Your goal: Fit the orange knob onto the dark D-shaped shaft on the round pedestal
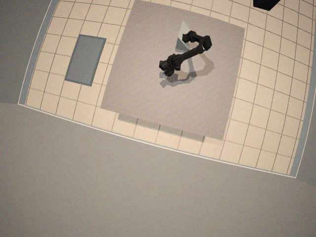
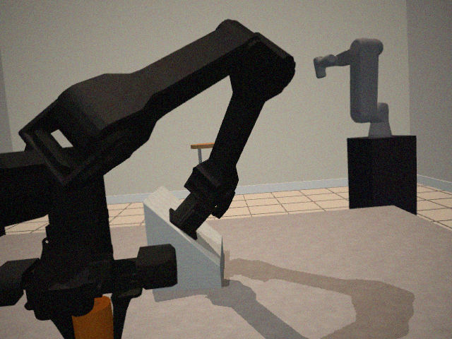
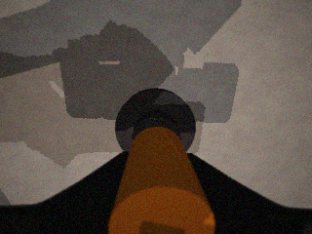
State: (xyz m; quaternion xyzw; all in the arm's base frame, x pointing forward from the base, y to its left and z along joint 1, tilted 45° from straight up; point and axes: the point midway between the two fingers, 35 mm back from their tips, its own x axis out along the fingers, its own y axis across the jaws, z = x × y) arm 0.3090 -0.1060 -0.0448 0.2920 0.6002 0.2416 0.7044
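Right now the orange knob is 2 cm above my gripper tip. The rest, counted from my gripper tip: dark round pedestal (4 cm below).
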